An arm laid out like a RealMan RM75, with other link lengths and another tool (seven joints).
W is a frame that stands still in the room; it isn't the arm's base.
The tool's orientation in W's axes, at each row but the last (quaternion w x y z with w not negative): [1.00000 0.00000 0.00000 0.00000]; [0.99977 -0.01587 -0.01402 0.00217]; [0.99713 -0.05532 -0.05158 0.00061]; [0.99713 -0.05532 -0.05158 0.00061]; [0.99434 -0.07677 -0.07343 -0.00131]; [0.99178 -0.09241 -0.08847 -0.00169]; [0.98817 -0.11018 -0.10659 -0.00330]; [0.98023 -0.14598 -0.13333 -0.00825]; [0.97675 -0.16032 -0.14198 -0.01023]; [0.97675 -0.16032 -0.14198 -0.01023]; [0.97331 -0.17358 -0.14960 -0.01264]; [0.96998 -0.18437 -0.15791 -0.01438]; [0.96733 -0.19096 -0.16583 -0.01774]
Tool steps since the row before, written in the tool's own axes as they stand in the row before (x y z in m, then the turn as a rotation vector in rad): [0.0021 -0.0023 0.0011 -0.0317 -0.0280 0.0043]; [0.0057 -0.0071 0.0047 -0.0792 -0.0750 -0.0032]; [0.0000 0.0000 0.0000 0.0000 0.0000 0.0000]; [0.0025 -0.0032 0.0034 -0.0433 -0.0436 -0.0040]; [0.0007 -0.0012 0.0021 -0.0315 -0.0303 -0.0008]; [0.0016 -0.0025 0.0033 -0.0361 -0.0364 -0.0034]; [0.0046 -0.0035 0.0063 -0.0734 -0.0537 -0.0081]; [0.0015 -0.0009 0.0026 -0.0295 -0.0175 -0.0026]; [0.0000 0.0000 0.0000 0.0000 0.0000 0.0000]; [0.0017 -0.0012 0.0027 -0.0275 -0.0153 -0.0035]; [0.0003 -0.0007 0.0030 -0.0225 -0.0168 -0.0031]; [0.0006 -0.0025 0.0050 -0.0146 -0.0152 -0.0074]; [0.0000 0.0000 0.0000 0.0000 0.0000 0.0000]
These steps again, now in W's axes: [0.0021 -0.0023 0.0011 -0.0317 -0.0280 0.0043]; [0.0056 -0.0069 0.0051 -0.0788 -0.0754 -0.0030]; [0.0000 0.0000 0.0000 0.0000 0.0000 0.0000]; [0.0021 -0.0028 0.0040 -0.0429 -0.0441 -0.0036]; [0.0004 -0.0009 0.0023 -0.0315 -0.0303 -0.0008]; [0.0009 -0.0018 0.0039 -0.0357 -0.0369 -0.0030]; [0.0031 -0.0020 0.0077 -0.0716 -0.0554 -0.0116]; [0.0007 -0.0001 0.0030 -0.0287 -0.0182 -0.0052]; [0.0000 0.0000 0.0000 0.0000 0.0000 0.0000]; [0.0008 -0.0002 0.0033 -0.0264 -0.0163 -0.0061]; [-0.0006 0.0004 0.0030 -0.0219 -0.0175 -0.0038]; [-0.0012 -0.0005 0.0055 -0.0129 -0.0173 -0.0057]; [0.0000 0.0000 0.0000 0.0000 0.0000 0.0000]
